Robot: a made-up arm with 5 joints.
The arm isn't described. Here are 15 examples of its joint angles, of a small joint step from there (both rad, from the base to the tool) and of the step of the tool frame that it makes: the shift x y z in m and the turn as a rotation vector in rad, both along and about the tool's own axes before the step.
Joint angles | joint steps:
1: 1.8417 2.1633 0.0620 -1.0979 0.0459 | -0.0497 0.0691 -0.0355 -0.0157 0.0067
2: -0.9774 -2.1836 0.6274 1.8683 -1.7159 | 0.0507 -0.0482 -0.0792 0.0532 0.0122
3: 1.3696 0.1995 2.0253 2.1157 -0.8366 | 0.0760 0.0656 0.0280 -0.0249 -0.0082
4: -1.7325 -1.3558 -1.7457 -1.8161 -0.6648 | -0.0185 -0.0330 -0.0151 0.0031 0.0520
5: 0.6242 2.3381 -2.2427 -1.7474 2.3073 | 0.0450 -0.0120 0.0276 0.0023 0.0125
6: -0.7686 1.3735 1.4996 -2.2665 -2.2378 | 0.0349 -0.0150 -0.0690 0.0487 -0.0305
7: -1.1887 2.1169 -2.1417 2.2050 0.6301 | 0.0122 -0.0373 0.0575 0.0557 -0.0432
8: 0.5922 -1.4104 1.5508 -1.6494 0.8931 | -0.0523 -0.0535 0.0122 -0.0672 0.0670
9: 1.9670 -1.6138 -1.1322 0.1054 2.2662 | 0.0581 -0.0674 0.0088 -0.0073 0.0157
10: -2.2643 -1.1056 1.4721 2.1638 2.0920 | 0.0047 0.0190 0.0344 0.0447 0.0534
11: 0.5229 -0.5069 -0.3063 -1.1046 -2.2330 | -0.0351 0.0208 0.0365 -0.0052 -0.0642
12: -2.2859 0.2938 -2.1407 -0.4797 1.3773 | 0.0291 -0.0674 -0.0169 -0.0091 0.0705
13: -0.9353 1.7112 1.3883 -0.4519 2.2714 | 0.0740 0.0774 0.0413 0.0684 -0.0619
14: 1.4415 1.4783 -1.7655 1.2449 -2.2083 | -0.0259 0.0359 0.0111 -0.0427 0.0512
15: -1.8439 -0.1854 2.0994 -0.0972 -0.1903 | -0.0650 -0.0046 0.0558 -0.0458 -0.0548
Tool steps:
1: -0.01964 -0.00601 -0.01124 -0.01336 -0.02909 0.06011
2: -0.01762 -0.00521 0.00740 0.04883 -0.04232 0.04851
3: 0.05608 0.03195 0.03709 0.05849 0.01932 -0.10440
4: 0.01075 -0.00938 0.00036 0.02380 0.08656 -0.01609
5: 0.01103 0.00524 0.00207 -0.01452 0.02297 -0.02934
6: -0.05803 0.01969 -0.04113 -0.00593 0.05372 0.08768
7: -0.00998 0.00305 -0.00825 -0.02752 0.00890 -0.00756
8: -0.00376 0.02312 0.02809 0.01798 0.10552 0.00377
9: -0.02666 -0.00934 0.00382 0.00339 0.04720 0.09477
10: 0.00268 0.00586 -0.01487 -0.00293 0.08703 -0.03218
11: 0.02690 -0.00943 0.01418 -0.00554 -0.09472 -0.03298
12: -0.01577 -0.02353 -0.00184 -0.01467 0.07004 0.08429
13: 0.01259 -0.03336 0.00959 -0.02869 -0.04860 -0.00987
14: -0.00040 -0.01088 -0.00183 -0.01062 0.08757 -0.00119
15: 0.02349 0.00527 0.02849 -0.00275 -0.00860 -0.05013
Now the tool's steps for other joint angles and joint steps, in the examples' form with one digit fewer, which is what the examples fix.
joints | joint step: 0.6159 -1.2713 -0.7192 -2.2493 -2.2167 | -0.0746 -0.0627 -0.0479 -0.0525 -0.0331
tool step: -0.0064 -0.0305 -0.0860 -0.1482 0.0370 -0.0231
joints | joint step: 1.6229 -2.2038 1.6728 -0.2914 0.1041 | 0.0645 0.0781 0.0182 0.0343 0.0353
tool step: 0.0025 0.0076 -0.0049 0.0489 0.0587 -0.0757
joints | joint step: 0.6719 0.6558 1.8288 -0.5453 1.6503 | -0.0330 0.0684 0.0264 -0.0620 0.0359
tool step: -0.0356 -0.0103 0.0069 0.0510 0.0460 0.1266
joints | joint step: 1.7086 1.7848 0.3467 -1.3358 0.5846 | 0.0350 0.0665 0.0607 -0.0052 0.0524
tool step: -0.0405 -0.0219 -0.0131 0.0016 0.0129 0.0633
